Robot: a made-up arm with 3 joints.
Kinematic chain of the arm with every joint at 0, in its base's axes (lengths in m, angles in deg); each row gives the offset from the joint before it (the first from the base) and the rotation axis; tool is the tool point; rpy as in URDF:
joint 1: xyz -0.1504 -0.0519 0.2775 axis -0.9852 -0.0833 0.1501
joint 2: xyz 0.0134 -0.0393 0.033 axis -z
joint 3: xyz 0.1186 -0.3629 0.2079 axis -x
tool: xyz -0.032 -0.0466 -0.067 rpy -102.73 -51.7 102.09
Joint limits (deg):
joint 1: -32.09..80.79
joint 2: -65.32..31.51
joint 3: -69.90..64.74
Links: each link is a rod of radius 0.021 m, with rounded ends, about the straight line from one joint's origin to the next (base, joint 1, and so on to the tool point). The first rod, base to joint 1, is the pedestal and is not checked.
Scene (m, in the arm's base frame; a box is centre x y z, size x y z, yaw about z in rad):
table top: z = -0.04
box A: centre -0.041 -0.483 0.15 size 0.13 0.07 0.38 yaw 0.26
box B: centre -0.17 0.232 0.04 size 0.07 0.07 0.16 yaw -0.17
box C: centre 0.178 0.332 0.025 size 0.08 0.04 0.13 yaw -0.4
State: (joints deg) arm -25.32 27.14 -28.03
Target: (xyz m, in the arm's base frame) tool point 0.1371 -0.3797 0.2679
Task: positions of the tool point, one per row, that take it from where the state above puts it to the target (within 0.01 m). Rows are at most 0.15 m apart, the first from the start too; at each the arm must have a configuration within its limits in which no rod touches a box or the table.
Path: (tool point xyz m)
1: -0.2115 -0.4788 0.3626
2: -0.1714 -0.4393 0.4674
3: -0.1370 -0.3701 0.5587
4: -0.1093 -0.2762 0.6282
5: -0.0887 -0.1651 0.6694
6: -0.0751 -0.0461 0.6783
7: -0.0339 -0.1364 0.6631
8: 0.0037 -0.2192 0.6253
9: 0.0373 -0.2888 0.5686
10: 0.0671 -0.3409 0.4983
11: 0.0933 -0.3733 0.4206
12: 0.1165 -0.3856 0.3418
13: 0.1371 -0.3797 0.2679

